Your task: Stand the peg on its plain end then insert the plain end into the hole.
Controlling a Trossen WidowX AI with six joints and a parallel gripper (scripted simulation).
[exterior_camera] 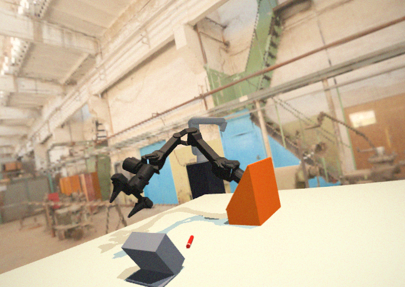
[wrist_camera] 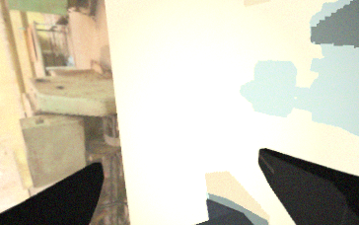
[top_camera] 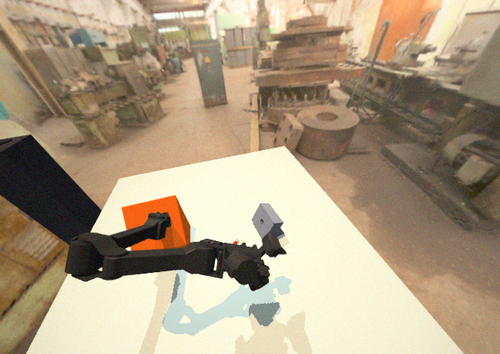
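The red peg lies 19 cm to the left of my gripper tip, 15 cm below it and 13 cm behind it. Also, from my gripper tip: sloped panel (23 cm to the left, 10 cm below, 4 cm ahead).
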